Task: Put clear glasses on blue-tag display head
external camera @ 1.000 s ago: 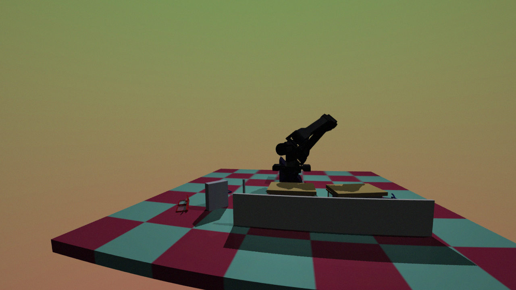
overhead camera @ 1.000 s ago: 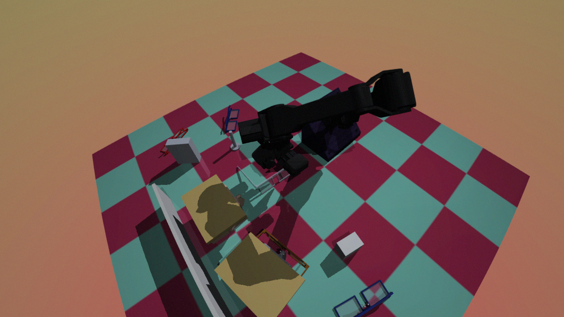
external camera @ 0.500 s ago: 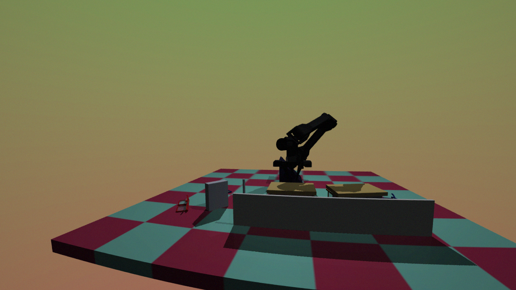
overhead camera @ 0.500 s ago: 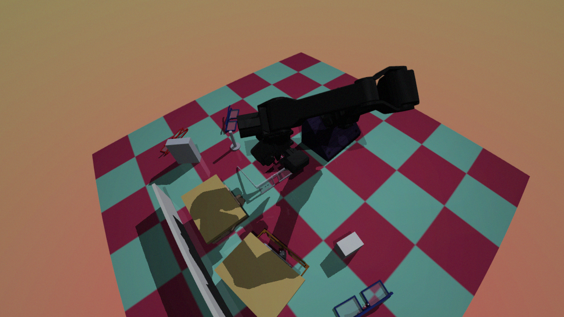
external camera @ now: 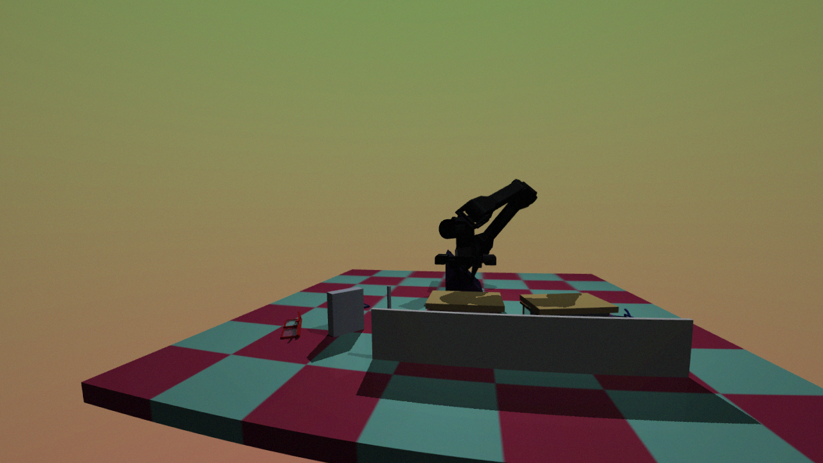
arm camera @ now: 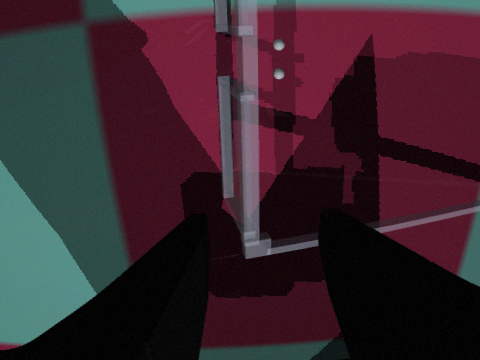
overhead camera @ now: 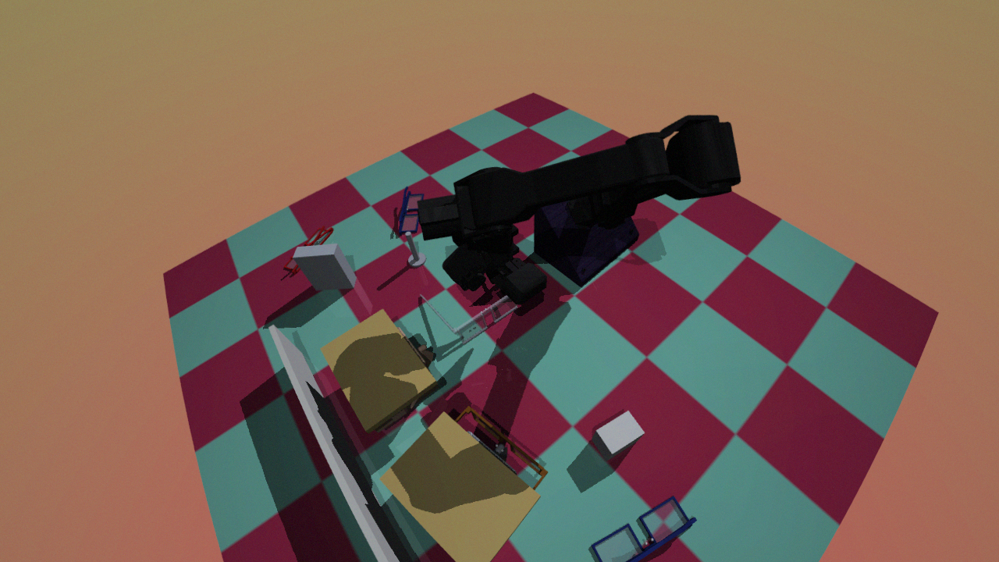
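The skin-coloured display head is 220 mm ahead of my gripper tip and 20 mm below it. Also, from my gripper tip: stand: 50 mm ahead, 230 mm to the right, 50 mm below; long grey wall: 370 mm ahead, 110 mm to the left, 20 mm below; grey block: 230 mm ahead, 300 mm to the right, 20 mm below.
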